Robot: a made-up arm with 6 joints. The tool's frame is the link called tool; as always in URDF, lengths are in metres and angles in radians.
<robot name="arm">
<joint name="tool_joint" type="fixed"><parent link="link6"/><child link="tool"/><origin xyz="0 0 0"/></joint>
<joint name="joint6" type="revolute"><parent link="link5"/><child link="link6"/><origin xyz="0 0 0.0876"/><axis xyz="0 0 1"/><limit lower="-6.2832" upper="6.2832"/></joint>
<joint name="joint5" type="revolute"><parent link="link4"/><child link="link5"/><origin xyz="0 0 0"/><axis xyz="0 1 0"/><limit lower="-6.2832" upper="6.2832"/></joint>
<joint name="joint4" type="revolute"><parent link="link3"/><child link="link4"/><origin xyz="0 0 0.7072"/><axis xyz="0 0 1"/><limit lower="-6.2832" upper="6.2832"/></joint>
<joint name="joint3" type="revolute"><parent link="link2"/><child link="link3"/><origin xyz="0 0 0.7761"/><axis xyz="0 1 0"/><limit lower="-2.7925" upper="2.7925"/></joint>
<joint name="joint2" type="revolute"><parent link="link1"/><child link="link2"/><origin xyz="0 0.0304 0"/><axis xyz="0 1 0"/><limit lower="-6.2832" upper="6.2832"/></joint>
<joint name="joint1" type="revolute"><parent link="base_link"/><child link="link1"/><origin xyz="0 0 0.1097"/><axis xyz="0 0 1"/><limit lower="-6.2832" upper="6.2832"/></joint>
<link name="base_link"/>
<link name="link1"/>
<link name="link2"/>
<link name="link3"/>
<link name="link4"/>
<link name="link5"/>
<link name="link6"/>
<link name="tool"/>
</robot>
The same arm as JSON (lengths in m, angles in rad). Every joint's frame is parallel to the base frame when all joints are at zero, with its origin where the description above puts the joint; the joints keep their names.
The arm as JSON. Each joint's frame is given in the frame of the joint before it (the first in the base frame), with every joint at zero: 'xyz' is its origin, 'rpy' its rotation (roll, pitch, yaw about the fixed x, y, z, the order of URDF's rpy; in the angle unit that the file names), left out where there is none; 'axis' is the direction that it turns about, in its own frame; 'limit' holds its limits. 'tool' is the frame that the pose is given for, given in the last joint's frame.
{
  "units": {
    "length": "m",
    "angle": "rad"
  },
  "joints": [
    {
      "name": "joint1",
      "type": "revolute",
      "origin": {
        "xyz": [
          0.0,
          0.0,
          0.1097
        ]
      },
      "axis": "+z",
      "limit": {
        "lower": -6.2832,
        "upper": 6.2832
      }
    },
    {
      "name": "joint2",
      "type": "revolute",
      "origin": {
        "xyz": [
          0.0,
          0.0304,
          0.0
        ]
      },
      "axis": "+y",
      "limit": {
        "lower": -6.2832,
        "upper": 6.2832
      }
    },
    {
      "name": "joint3",
      "type": "revolute",
      "origin": {
        "xyz": [
          0.0,
          0.0,
          0.7761
        ]
      },
      "axis": "+y",
      "limit": {
        "lower": -2.7925,
        "upper": 2.7925
      }
    },
    {
      "name": "joint4",
      "type": "revolute",
      "origin": {
        "xyz": [
          0.0,
          0.0,
          0.7072
        ]
      },
      "axis": "+z",
      "limit": {
        "lower": -6.2832,
        "upper": 6.2832
      }
    },
    {
      "name": "joint5",
      "type": "revolute",
      "origin": {
        "xyz": [
          0.0,
          0.0,
          0.0
        ]
      },
      "axis": "+y",
      "limit": {
        "lower": -6.2832,
        "upper": 6.2832
      }
    },
    {
      "name": "joint6",
      "type": "revolute",
      "origin": {
        "xyz": [
          0.0,
          0.0,
          0.0876
        ]
      },
      "axis": "+z",
      "limit": {
        "lower": -6.2832,
        "upper": 6.2832
      }
    }
  ],
  "tool": {
    "origin": {
      "xyz": [
        0.0,
        0.0,
        0.0
      ]
    }
  }
}

